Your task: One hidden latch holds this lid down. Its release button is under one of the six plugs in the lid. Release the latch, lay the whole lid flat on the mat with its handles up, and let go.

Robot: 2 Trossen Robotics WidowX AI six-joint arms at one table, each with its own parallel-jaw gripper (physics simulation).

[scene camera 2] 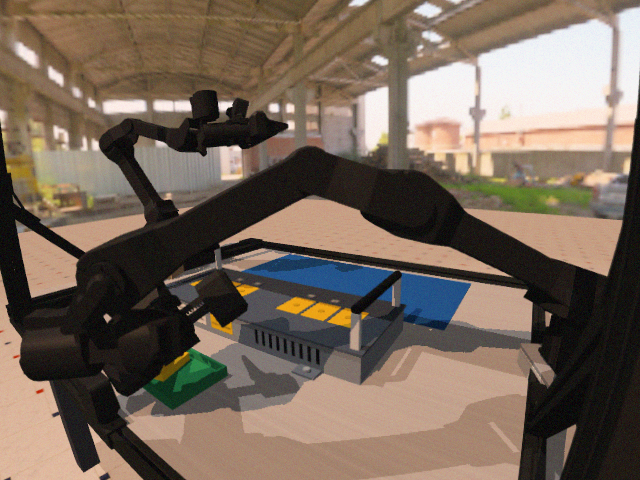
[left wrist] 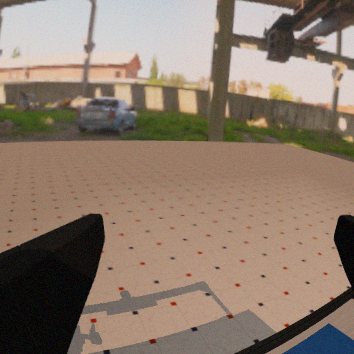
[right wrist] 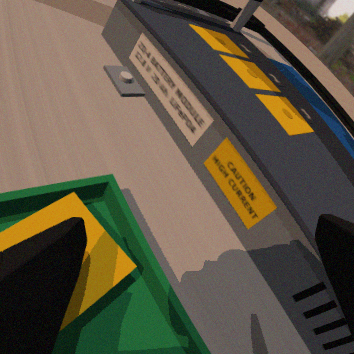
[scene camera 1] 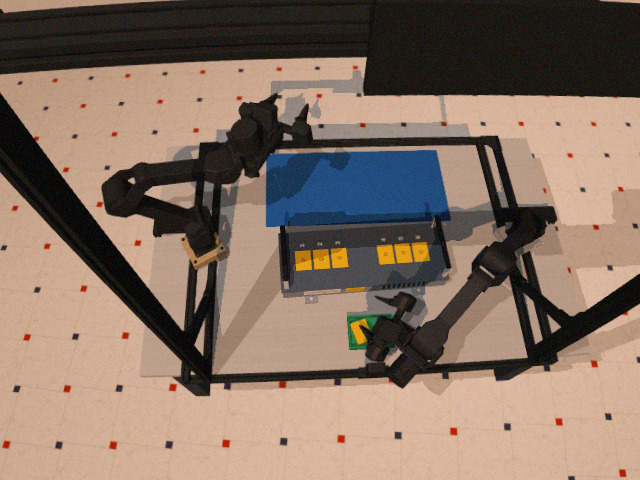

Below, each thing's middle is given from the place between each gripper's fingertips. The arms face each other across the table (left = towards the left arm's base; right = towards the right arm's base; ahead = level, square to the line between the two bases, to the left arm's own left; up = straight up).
Labels:
Right now the blue mat (scene camera 1: pixel 302 189) is 380 mm below my left hand, 190 mm to the right of it and 10 mm behind it. The rest, counted from my left hand: green tray (scene camera 2: pixel 201 372): 480 mm behind, 370 mm below, 190 mm to the right.
Right now the green tray is 40 mm behind my right hand, 10 mm to the right of it and 40 mm below it. Also, from my right hand: blue mat (430 mm ahead, 10 mm to the right, 50 mm below).

